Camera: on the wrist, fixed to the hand. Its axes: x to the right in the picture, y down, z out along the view.
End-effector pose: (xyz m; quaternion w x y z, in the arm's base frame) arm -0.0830 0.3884 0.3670 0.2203 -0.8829 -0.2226 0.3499
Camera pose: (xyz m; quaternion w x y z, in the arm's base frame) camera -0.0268 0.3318 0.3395 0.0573 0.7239 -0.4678 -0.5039
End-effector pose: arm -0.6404 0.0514 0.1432 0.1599 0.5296 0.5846 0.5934
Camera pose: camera -0.6453 0.0296 0.2245 0.2824 -0.8529 -0.0578 -0.4353
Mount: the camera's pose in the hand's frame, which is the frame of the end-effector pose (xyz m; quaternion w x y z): 0.0202 0.0739 -0.0353 0.6987 0.0658 -0.1013 0.7052
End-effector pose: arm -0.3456 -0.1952 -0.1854 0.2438 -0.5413 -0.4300 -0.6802
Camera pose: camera -0.3112 -0.2602 -0.1441 0.6420 -0.7343 0.0118 -0.2202
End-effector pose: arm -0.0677 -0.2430 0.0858 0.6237 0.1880 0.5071 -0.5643
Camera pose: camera -0.0195 -0.2033 0.0291 0.8727 0.4728 0.1214 -0.0069
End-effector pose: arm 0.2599 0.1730 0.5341 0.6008 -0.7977 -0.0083 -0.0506
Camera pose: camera 0.2830 0.1176 0.4748 0.5071 -0.5288 0.4925 0.4697
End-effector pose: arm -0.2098 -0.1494 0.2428 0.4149 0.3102 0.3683 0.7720
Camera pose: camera -0.2773 -0.1712 0.2884 0.2376 -0.5819 -0.0473 -0.7763
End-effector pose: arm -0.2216 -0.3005 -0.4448 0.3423 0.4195 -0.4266 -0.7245
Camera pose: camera -0.1880 -0.3591 -0.3943 0.6792 -0.0586 -0.6762 -0.2792
